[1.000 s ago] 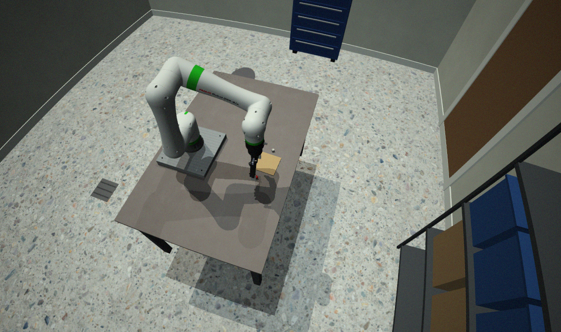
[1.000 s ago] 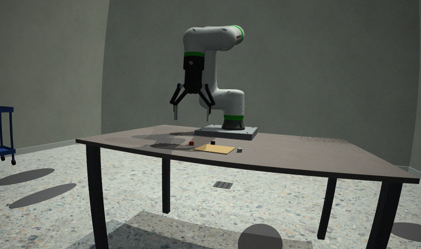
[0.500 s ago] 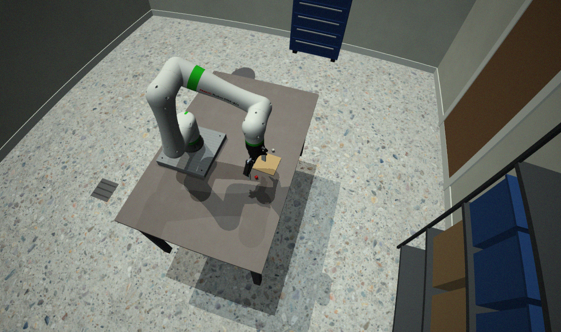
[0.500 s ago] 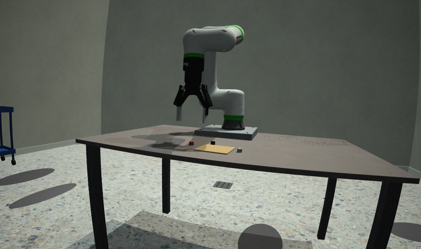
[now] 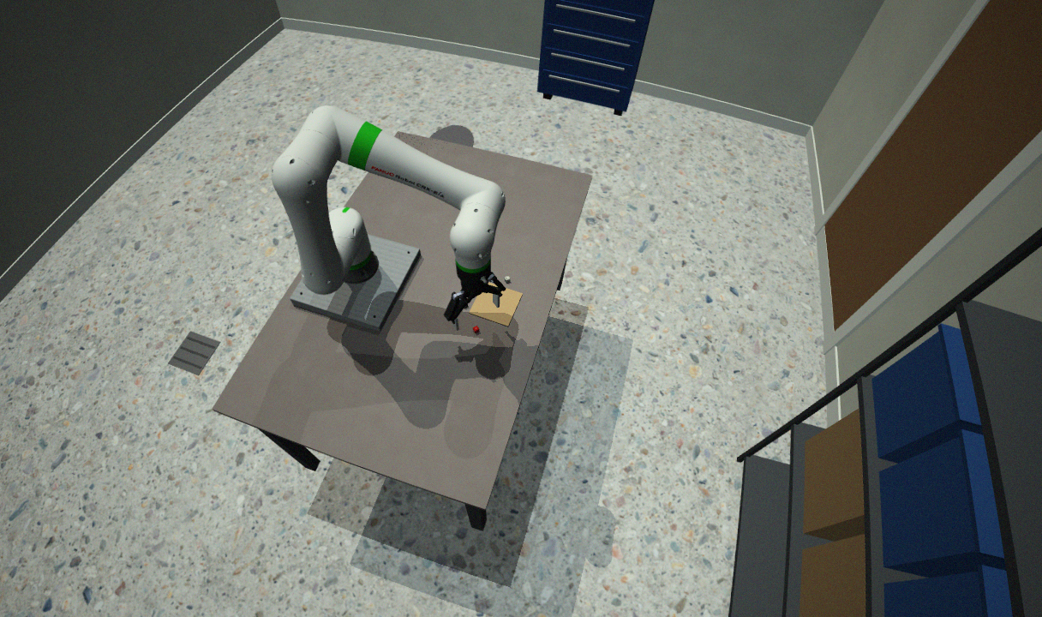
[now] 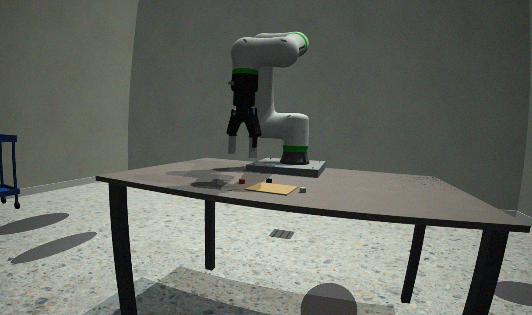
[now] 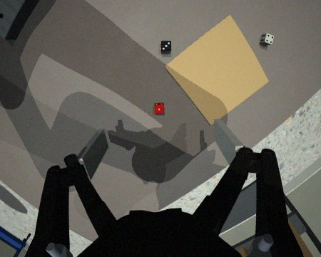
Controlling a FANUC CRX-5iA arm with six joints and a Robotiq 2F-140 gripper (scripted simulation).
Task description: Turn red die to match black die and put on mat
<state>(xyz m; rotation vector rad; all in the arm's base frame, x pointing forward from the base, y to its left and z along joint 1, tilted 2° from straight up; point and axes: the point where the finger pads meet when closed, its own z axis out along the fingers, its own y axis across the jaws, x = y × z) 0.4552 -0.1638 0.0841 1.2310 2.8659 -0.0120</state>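
My hand is 100 mm above the red die. From my hand the other things lie so: tan mat: 40 mm ahead, 120 mm to the left, 110 mm below; then white die: 60 mm ahead, 220 mm to the left, 100 mm below; then black die: 60 mm behind, 90 mm to the left, 100 mm below.
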